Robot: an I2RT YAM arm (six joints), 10 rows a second.
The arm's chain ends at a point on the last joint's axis. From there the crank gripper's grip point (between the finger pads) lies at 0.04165 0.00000 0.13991 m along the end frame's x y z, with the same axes.
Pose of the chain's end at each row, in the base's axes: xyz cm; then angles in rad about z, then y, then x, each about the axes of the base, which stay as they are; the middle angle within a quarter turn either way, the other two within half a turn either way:
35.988 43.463 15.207 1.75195 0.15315 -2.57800
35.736 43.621 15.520 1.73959 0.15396 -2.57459
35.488 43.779 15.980 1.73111 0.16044 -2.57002
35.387 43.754 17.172 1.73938 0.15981 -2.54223
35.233 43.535 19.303 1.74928 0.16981 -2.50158
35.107 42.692 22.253 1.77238 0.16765 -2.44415
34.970 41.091 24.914 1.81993 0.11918 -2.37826
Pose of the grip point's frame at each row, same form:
37.381 47.448 1.233 1.75195 0.15315 -2.57800
37.190 47.641 1.562 1.73959 0.15396 -2.57459
37.067 47.850 2.050 1.73111 0.16044 -2.57002
36.923 48.218 3.359 1.73938 0.15981 -2.54223
36.869 48.557 5.694 1.74928 0.16981 -2.50158
36.619 48.513 8.952 1.77238 0.16765 -2.44415
35.614 47.863 11.998 1.81993 0.11918 -2.37826

